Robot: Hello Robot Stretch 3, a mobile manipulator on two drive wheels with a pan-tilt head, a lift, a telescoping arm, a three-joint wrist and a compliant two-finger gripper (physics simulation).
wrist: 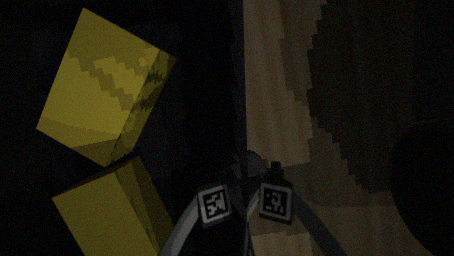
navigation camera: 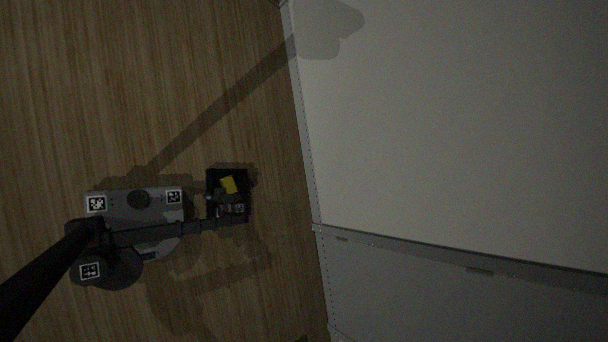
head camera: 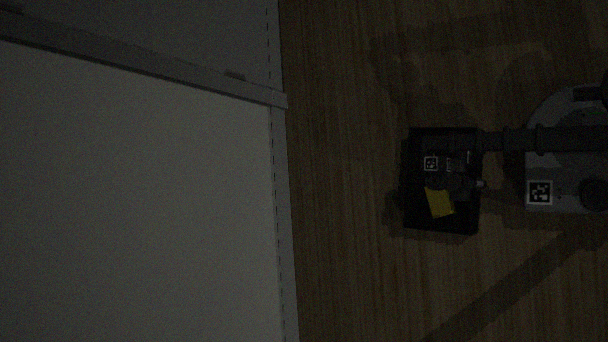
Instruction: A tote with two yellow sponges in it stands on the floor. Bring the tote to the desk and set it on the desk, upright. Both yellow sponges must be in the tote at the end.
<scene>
A black tote (wrist: 199, 117) is 0.21 m from the lens.
</scene>
